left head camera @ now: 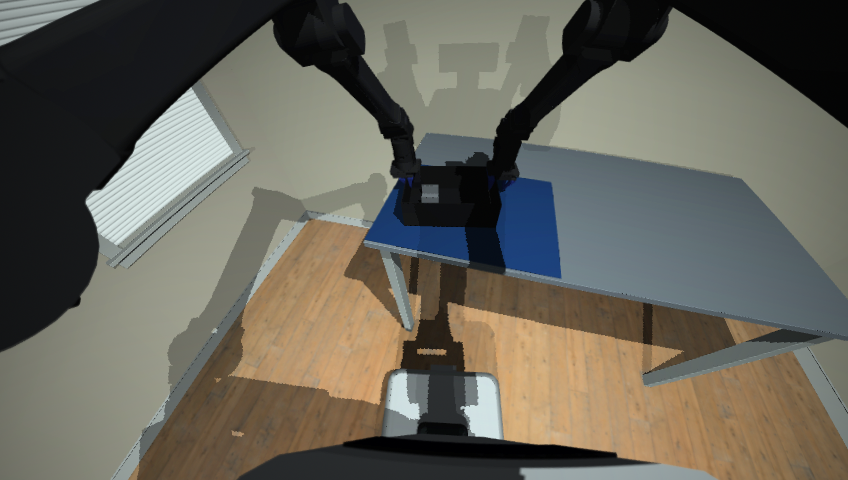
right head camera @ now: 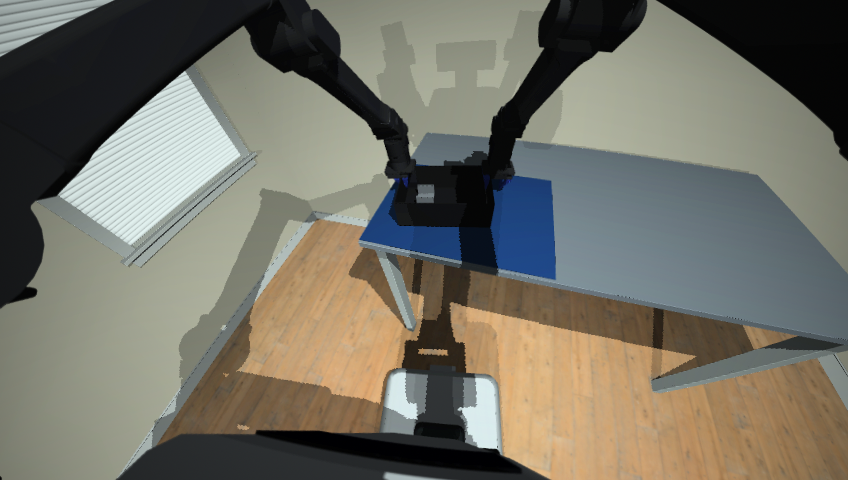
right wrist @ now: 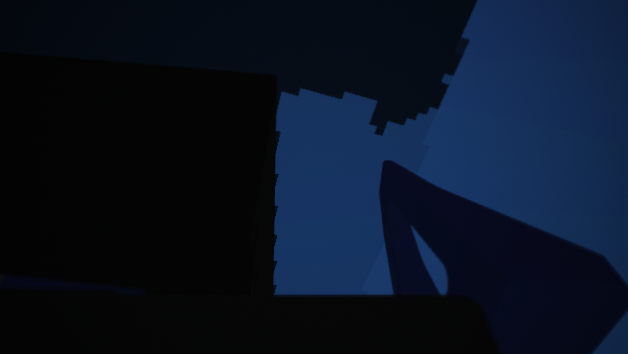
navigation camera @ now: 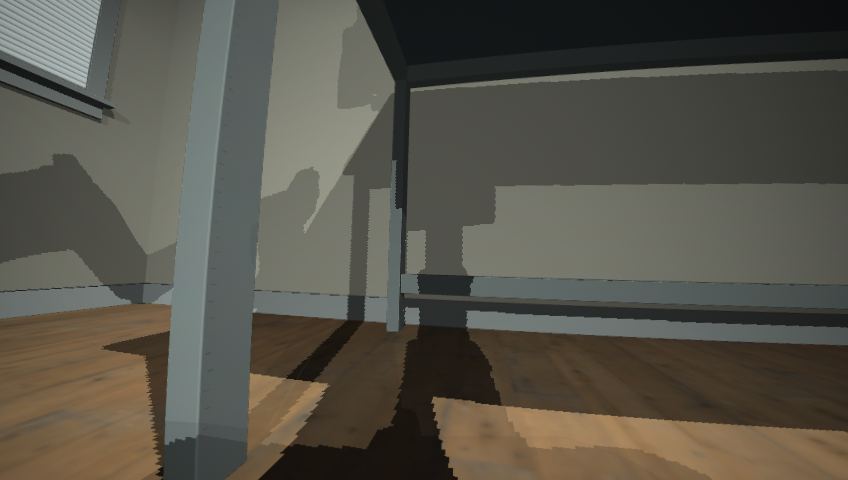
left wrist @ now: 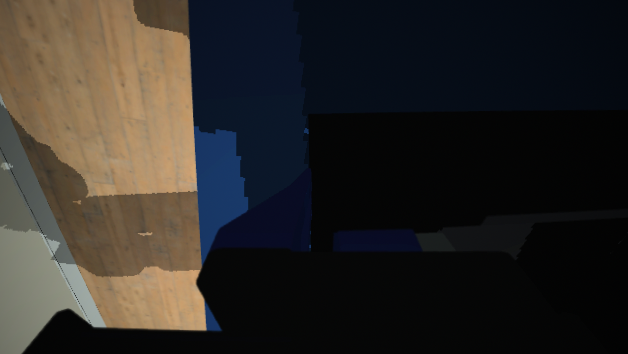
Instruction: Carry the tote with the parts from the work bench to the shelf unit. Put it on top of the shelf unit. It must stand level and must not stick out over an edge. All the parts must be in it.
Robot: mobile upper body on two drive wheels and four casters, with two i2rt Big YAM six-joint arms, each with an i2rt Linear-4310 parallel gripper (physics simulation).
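Frame: origin at the left arm's base, x ahead, y left, z up, level; millimetres.
Seen in the pictures: left gripper, fingertip midpoint: (left head camera: 410, 186) (right head camera: 406, 187) (left wrist: 315, 178); right gripper, fingertip midpoint: (right wrist: 313, 176).
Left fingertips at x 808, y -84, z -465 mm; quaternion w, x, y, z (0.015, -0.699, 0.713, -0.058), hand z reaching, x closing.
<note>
Offsets run from my left fingertips to a thing's top centre. "pt": to the spot under its first point. Level surfaces: height alone.
The black tote {73 mm back, 146 mm right, 72 mm up} (left head camera: 451, 196) stands on a blue mat {28 mm down} (left head camera: 510, 232) at the left end of the grey work bench {30 mm down} (left head camera: 641, 220). A grey part {20 mm back, 75 mm right, 15 mm up} (left head camera: 430, 191) shows inside it; the other contents are too dark to make out. It also shows in the right head view (right head camera: 441, 200). My left gripper (left head camera: 406, 172) is at the tote's left wall, shut on that wall (left wrist: 311, 211), one finger outside and one inside. My right gripper (left head camera: 503, 174) straddles the right wall. Its outer finger (right wrist: 395, 211) stands apart from the wall (right wrist: 267, 185), and its inner finger is hidden. The shelf unit is not in view.
A window with blinds {pt 126 mm ahead, 1254 mm left, 35 mm up} (left head camera: 164, 172) is on the left wall. My base (left head camera: 441, 406) stands on the wood floor in front of the bench. A bench leg {pt 224 mm back, 56 mm left, 705 mm down} (navigation camera: 212, 238) is close ahead on the left in the navigation view, with a low crossbar (navigation camera: 623, 298) behind.
</note>
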